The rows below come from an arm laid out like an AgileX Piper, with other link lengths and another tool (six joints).
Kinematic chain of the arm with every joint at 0, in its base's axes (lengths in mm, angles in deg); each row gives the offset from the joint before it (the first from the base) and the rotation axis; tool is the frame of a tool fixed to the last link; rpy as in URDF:
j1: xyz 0 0 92.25 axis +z
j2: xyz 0 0 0 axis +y
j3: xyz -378.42 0 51.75 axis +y
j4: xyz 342.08 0 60.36 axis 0.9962 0 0.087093
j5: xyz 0 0 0 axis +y
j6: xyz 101.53 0 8.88 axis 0.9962 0 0.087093
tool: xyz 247.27 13 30.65 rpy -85.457 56.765 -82.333
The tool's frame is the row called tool.
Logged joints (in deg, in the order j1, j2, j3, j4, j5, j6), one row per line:
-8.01 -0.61 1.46 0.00 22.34 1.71
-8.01 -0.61 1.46 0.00 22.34 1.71
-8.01 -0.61 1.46 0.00 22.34 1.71
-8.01 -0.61 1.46 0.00 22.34 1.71
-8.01 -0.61 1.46 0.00 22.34 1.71
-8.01 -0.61 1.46 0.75 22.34 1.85
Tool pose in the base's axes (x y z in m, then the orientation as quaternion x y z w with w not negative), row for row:
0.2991 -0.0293 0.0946 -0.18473 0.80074 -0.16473 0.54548
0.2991 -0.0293 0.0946 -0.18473 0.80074 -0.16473 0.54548
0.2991 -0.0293 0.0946 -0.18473 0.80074 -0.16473 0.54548
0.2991 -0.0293 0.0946 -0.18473 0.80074 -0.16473 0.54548
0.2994 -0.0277 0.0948 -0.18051 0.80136 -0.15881 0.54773
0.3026 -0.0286 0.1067 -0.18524 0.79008 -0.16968 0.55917
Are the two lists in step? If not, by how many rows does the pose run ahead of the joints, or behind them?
The pose runs 1 row ahead of the joints: the pose in row i belongs to the joints in row i + 1.
